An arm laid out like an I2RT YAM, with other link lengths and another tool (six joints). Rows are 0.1 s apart.
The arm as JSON. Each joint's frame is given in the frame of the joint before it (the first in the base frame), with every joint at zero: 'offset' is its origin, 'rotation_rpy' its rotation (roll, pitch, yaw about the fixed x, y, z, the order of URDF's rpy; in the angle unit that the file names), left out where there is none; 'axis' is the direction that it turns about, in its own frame. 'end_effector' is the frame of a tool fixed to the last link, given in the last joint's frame.
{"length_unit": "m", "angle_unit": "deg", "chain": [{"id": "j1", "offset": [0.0, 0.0, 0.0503], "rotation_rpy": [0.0, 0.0, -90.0], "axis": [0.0, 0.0, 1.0]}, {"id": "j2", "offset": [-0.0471, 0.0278, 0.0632], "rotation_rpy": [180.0, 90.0, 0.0], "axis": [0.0, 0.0, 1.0]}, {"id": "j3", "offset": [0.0, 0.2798, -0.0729], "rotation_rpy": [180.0, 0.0, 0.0], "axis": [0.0, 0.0, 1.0]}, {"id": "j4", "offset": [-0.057, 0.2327, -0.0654], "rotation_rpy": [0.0, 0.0, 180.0], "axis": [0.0, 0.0, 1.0]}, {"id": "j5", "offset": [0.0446, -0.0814, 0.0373], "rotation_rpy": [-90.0, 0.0, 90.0], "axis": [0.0, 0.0, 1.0]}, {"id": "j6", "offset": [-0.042, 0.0, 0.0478], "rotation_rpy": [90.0, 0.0, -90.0], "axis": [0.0, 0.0, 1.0]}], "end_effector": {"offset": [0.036, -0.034, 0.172], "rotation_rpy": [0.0, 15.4, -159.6]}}
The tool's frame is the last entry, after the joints.
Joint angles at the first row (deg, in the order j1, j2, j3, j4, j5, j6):
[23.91, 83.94, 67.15, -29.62, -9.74, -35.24]
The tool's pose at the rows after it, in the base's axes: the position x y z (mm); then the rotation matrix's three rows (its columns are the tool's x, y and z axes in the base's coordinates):
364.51 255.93 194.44; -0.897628 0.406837 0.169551; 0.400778 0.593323 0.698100; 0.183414 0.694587 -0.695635
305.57 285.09 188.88; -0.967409 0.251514 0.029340; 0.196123 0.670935 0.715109; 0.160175 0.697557 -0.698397
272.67 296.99 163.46; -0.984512 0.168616 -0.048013; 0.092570 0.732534 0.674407; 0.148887 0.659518 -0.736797
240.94 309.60 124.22; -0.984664 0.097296 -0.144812; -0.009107 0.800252 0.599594; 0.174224 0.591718 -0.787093
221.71 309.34 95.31; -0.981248 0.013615 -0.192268; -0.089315 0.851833 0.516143; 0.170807 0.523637 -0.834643
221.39 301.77 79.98; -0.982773 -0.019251 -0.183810; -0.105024 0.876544 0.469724; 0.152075 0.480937 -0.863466
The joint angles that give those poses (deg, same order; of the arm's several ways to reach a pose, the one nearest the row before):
[26.00, 80.43, 64.78, -34.08, -19.46, -42.51]
[30.30, 76.12, 60.22, -35.67, -23.98, -50.08]
[34.01, 75.50, 56.35, -35.68, -23.47, -54.40]
[38.48, 78.21, 53.45, -35.68, -22.24, -58.09]
[40.78, 80.33, 51.68, -36.30, -20.22, -63.08]
[40.78, 81.12, 50.28, -35.77, -18.02, -65.73]

